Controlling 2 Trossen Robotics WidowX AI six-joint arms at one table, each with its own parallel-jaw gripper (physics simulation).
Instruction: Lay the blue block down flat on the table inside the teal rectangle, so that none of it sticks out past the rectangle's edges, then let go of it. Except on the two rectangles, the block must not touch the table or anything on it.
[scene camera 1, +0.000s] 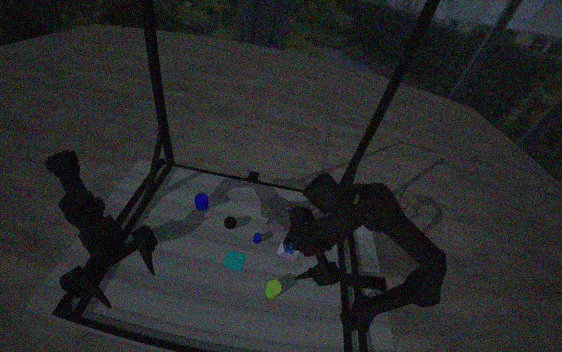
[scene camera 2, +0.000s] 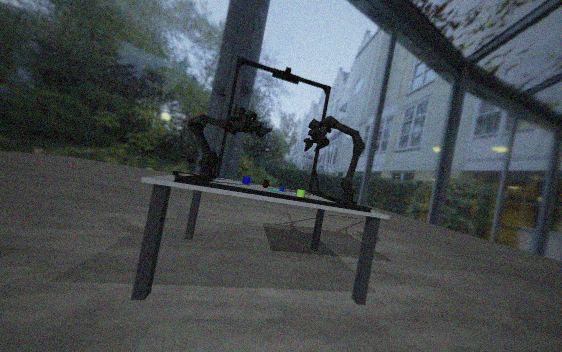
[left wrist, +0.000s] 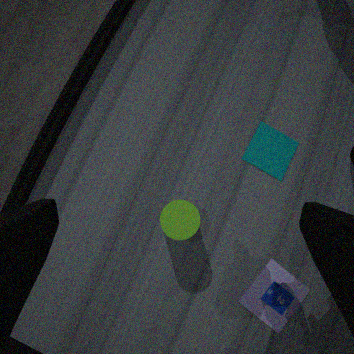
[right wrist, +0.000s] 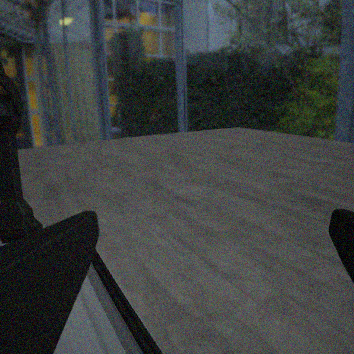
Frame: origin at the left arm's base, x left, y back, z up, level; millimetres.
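Seen in the pictures: left gripper, fingertip midpoint: (scene camera 1: 289, 260) (scene camera 2: 309, 151) (left wrist: 181, 212); right gripper, fingertip midpoint: (scene camera 1: 132, 290) (scene camera 2: 267, 127) (right wrist: 214, 222); left arm's base at its link origin: (scene camera 1: 352, 320) (scene camera 2: 346, 202); right arm's base at its link origin: (scene camera 2: 204, 177).
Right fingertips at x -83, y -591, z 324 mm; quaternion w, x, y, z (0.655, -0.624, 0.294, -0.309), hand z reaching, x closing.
Pixels of each thing's middle, then the offset from my right fingertips to it. "spot": a spot on its surface instead.
- blue block at the middle of its body: (left wrist: 277, 297) (scene camera 1: 289, 248) dy +433, dx -226, dz -334 mm
- pale lilac rectangle at a spot on its surface: (left wrist: 251, 297) spot: dy +438, dx -190, dz -342 mm
- teal rectangle at a spot on its surface: (left wrist: 270, 150) (scene camera 1: 234, 260) spot: dy +216, dx -201, dz -342 mm
- lime cylinder at the middle of its body: (left wrist: 178, 219) (scene camera 1: 272, 289) (scene camera 2: 300, 193) dy +335, dx -71, dz -321 mm
- small blue object at the middle of its body: (scene camera 1: 257, 238) (scene camera 2: 281, 189) dy +310, dx -280, dz -328 mm
- dark round object at the middle of its body: (scene camera 1: 230, 222) (scene camera 2: 265, 184) dy +207, dx -353, dz -318 mm
- larger blue cylinder at the middle of its body: (scene camera 1: 201, 202) (scene camera 2: 246, 180) dy +89, dx -463, dz -316 mm
The blue block (scene camera 1: 289, 248) (left wrist: 278, 298) lies on the pale lilac rectangle (scene camera 1: 282, 253) (left wrist: 251, 297), within its edges in the left wrist view. The teal rectangle (scene camera 1: 234, 260) (left wrist: 270, 150) is a flat patch with no object on it. My left gripper (scene camera 1: 292, 261) (scene camera 2: 311, 148) (left wrist: 181, 212) is open and empty, high above the table. In the left wrist view the block is low in the picture, toward the right finger. My right gripper (scene camera 1: 131, 290) (scene camera 2: 268, 131) (right wrist: 214, 222) is open and empty, raised at the left in both scene views. The block cannot be made out in scene camera 2.
A lime cylinder (scene camera 1: 273, 289) (scene camera 2: 301, 193) (left wrist: 180, 220) stands near the lilac rectangle. A small blue object (scene camera 1: 257, 237) (scene camera 2: 281, 189) stands between the rectangles, farther back. A dark round object (scene camera 1: 230, 222) (scene camera 2: 266, 183) and a larger blue cylinder (scene camera 1: 201, 201) (scene camera 2: 246, 180) stand farther left.
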